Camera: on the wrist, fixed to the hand. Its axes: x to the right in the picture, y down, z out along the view.
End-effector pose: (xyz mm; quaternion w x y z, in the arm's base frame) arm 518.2 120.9 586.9 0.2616 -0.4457 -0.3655 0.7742
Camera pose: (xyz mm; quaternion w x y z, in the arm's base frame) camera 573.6 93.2 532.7 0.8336 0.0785 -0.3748 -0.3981
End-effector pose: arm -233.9 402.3 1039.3 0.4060 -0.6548 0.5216 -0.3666
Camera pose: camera -311.0 405.3 1010.8 0.5389 0.4000 0.4655 0.5771
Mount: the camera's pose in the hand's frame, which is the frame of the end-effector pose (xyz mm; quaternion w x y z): -19.0 55.4 -57.8 0.0119 -0.0436 0.3233 -0.9452
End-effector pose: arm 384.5 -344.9 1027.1 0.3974 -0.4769 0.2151 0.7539
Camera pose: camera 376.0 -425.8 1014.8 0.6270 -0.4701 -0.3526 -0.5115
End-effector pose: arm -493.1 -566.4 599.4 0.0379 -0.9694 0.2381 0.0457
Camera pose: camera -531.6 -612.2 656.0 0.0756 0.2530 0.9032 0.3383
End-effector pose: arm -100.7 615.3 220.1 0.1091 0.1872 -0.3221 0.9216
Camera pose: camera -117.2 607.9 139.8 0.9847 0.0040 0.1682 -0.0457
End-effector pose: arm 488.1 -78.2 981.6 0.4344 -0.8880 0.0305 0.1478
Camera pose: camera 473.5 -159.1 978.3 0.0963 -0.1061 -0.7050 -0.6946
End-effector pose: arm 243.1 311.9 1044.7 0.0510 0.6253 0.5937 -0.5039
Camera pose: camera 324.0 321.0 1056.4 0.6404 0.3930 -0.6366 -0.1738
